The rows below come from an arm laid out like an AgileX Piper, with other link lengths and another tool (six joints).
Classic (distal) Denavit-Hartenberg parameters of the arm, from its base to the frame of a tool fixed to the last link. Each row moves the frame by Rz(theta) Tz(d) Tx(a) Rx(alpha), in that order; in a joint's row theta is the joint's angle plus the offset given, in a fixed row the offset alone. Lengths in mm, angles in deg.
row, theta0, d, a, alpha
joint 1, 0.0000, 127.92, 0.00, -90.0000
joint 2, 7.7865, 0.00, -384.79, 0.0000
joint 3, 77.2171, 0.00, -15.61, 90.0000
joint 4, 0.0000, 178.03, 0.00, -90.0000
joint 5, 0.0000, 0.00, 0.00, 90.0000
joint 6, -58.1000, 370.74, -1.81, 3.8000
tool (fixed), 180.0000, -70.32, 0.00, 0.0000
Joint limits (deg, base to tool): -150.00..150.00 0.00..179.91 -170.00..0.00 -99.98..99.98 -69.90..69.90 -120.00..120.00
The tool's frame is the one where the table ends.
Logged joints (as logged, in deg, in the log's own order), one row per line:
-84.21 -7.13 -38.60 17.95 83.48 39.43
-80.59 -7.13 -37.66 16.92 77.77 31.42
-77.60 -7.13 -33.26 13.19 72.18 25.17
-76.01 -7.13 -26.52 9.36 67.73 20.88
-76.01 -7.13 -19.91 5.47 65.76 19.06
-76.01 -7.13 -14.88 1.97 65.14 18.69
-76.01 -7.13 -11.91 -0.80 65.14 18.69
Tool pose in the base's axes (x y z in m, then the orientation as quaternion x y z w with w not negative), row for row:
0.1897 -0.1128 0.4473 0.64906 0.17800 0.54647 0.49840
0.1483 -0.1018 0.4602 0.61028 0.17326 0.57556 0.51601
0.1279 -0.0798 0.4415 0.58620 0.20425 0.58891 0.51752
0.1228 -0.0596 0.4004 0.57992 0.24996 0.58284 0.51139
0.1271 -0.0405 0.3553 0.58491 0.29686 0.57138 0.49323
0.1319 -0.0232 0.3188 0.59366 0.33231 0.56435 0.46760
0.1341 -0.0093 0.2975 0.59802 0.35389 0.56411 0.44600
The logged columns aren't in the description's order. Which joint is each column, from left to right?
Columns, left to right: joint 4, joint 1, joint 3, joint 5, joint 6, joint 2.
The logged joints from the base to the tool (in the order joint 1, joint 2, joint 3, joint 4, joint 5, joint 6), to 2 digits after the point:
-7.13 39.43 -38.60 -84.21 17.95 83.48
-7.13 31.42 -37.66 -80.59 16.92 77.77
-7.13 25.17 -33.26 -77.60 13.19 72.18
-7.13 20.88 -26.52 -76.01 9.36 67.73
-7.13 19.06 -19.91 -76.01 5.47 65.76
-7.13 18.69 -14.88 -76.01 1.97 65.14
-7.13 18.69 -11.91 -76.01 -0.80 65.14

